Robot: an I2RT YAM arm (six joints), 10 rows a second.
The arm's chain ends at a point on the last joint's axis. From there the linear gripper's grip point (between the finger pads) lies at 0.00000 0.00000 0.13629 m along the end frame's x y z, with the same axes.
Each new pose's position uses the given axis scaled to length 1; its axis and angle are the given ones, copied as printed.
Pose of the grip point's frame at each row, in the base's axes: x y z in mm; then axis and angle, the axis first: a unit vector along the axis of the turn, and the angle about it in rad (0 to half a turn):
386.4 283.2 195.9 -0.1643 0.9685 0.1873 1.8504
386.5 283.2 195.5 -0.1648 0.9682 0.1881 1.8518
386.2 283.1 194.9 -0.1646 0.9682 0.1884 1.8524
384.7 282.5 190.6 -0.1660 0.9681 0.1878 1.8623
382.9 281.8 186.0 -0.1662 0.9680 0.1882 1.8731
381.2 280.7 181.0 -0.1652 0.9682 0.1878 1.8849
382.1 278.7 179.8 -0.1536 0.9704 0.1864 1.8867
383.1 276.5 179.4 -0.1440 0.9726 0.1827 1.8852
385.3 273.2 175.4 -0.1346 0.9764 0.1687 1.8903
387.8 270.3 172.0 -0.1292 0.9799 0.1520 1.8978
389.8 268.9 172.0 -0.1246 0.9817 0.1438 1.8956
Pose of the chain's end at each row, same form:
264.9 230.1 227.4 -0.1643 0.9685 0.1873 1.8504
265.1 229.9 227.1 -0.1648 0.9682 0.1881 1.8518
264.8 229.8 226.6 -0.1646 0.9682 0.1884 1.8524
263.8 228.9 223.6 -0.1660 0.9681 0.1878 1.8623
262.5 228.0 220.3 -0.1662 0.9680 0.1882 1.8731
261.2 226.8 216.8 -0.1652 0.9682 0.1878 1.8849
261.5 226.5 215.9 -0.1536 0.9704 0.1864 1.8867
261.7 226.1 215.6 -0.1440 0.9726 0.1827 1.8852
263.0 226.3 213.1 -0.1346 0.9764 0.1687 1.8903
264.9 226.8 211.6 -0.1292 0.9799 0.1520 1.8978
266.2 227.4 211.8 -0.1246 0.9817 0.1438 1.8956

